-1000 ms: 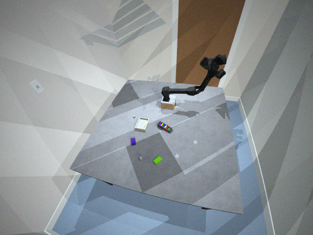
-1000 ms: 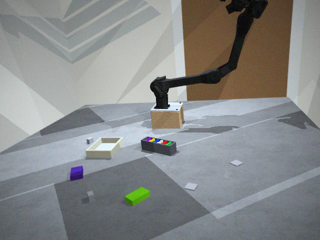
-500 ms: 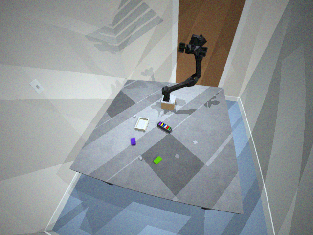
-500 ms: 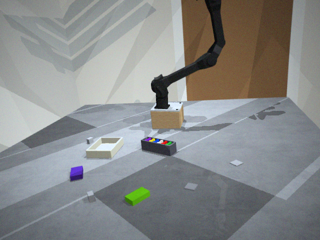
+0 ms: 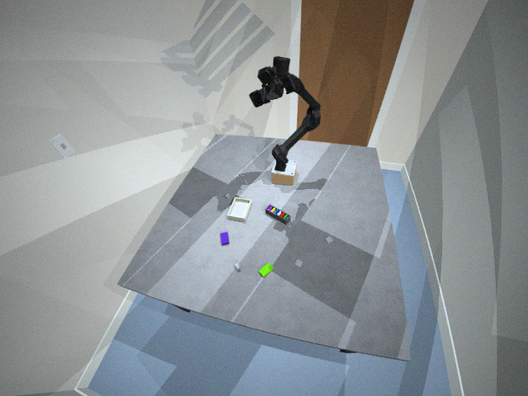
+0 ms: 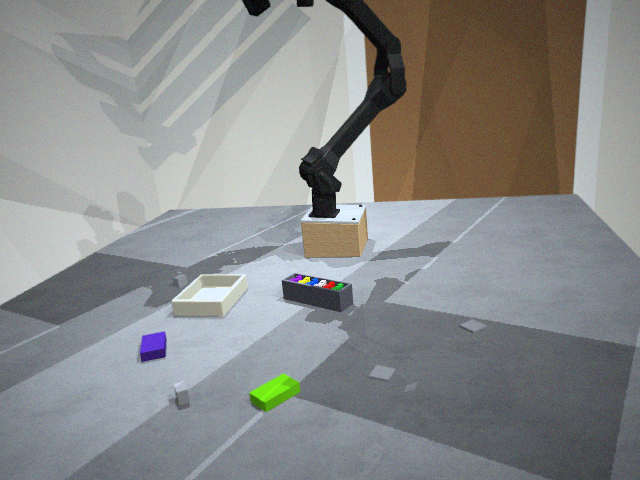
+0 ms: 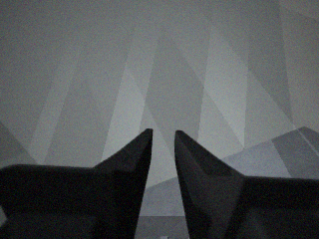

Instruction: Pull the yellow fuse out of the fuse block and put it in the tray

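The yellow fuse lies 80 mm ahead of my gripper tip, 30 mm to the left of it and 570 mm below it. Round my gripper tip: green block (400 mm ahead, 70 mm to the left, 590 mm below); cream tray (90 mm ahead, 160 mm to the right, 590 mm below); purple block (290 mm ahead, 170 mm to the right, 590 mm below).
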